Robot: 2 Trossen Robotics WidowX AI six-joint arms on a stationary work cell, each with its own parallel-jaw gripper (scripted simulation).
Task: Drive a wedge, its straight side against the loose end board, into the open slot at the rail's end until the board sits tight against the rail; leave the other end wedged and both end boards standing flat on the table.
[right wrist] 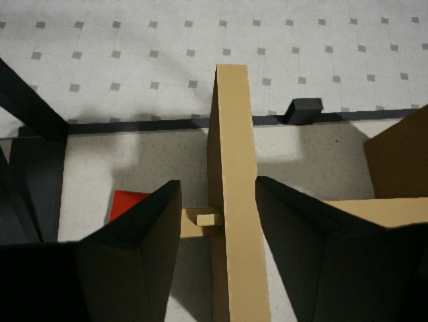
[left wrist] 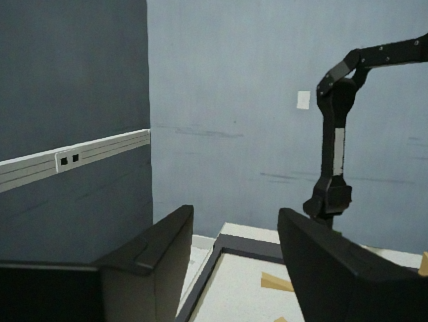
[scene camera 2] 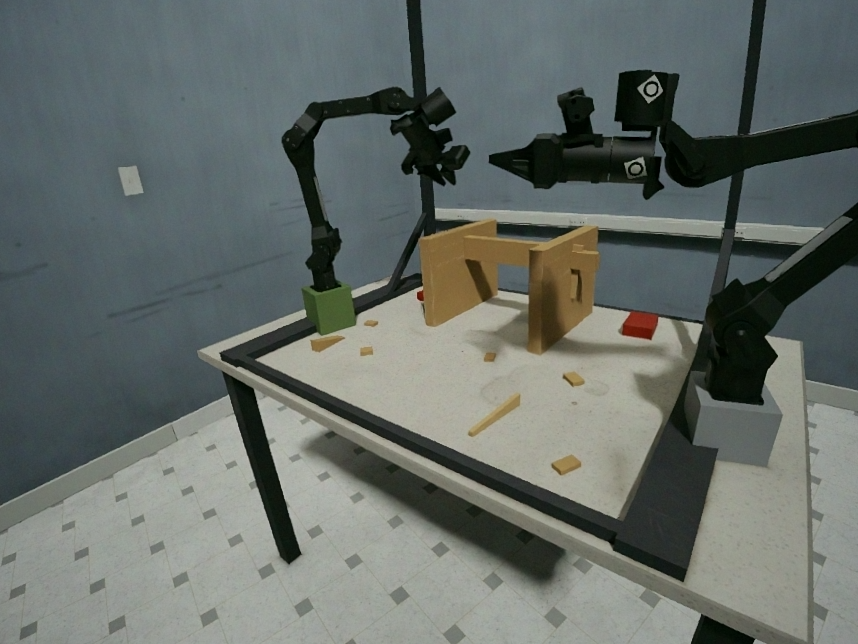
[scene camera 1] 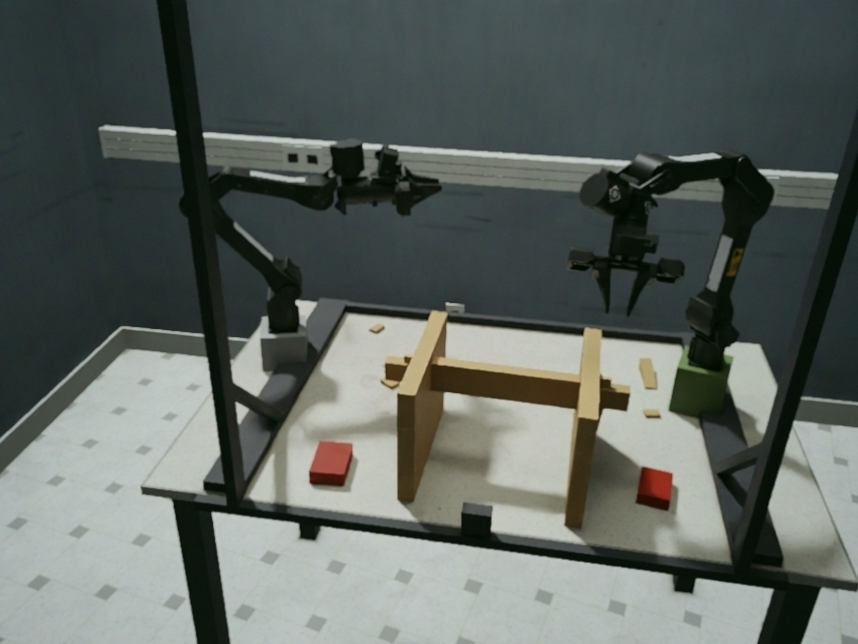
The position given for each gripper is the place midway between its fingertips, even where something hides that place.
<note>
In view: the left gripper (scene camera 2: pixel 492 158), the right gripper (scene camera 1: pixel 617 314), a wooden rail (scene camera 1: pixel 533 386) and an end board (scene camera 2: pixel 552 313).
The wooden rail is seen too in scene camera 2 (scene camera 2: pixel 514 252). The left gripper also shows in the left wrist view (left wrist: pixel 235 216) and in scene camera 1 (scene camera 1: pixel 440 184). The right gripper shows as well in the right wrist view (right wrist: pixel 218 188) and in scene camera 2 (scene camera 2: pixel 449 184). The left wrist view does not show the wooden rail: it is out of frame.
</note>
